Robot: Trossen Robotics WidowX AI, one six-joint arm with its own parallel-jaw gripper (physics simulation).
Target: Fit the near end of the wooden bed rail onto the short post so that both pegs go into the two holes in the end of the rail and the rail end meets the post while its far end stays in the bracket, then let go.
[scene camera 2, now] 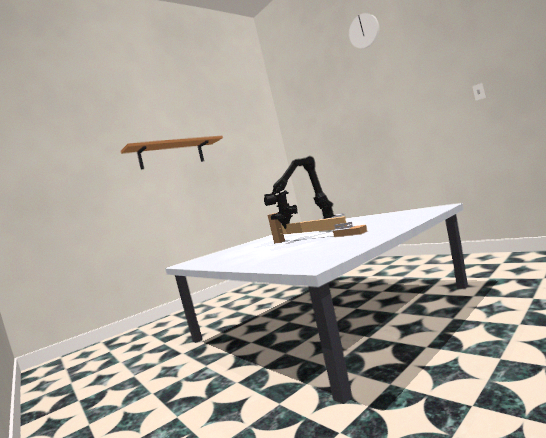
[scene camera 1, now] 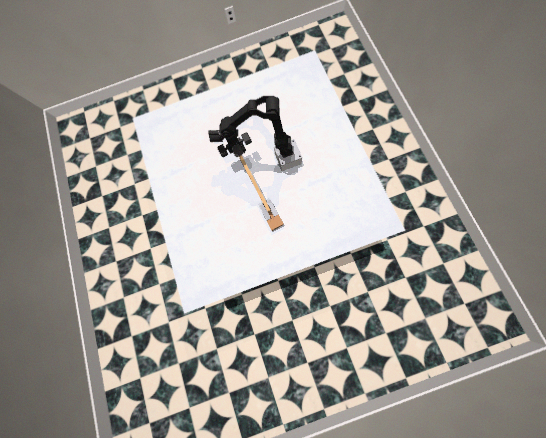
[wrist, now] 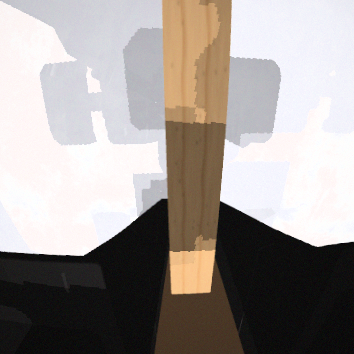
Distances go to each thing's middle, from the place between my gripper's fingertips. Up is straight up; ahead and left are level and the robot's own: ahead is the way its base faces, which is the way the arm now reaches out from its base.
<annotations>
I see the wooden post (wrist: 203,315) 80 mm to the right of my hand, 10 mm ahead of it and 10 mm above it. Also, from my hand: wooden bed rail (wrist: 196,48) 190 mm to the left, 30 mm behind, 10 mm below.
</annotations>
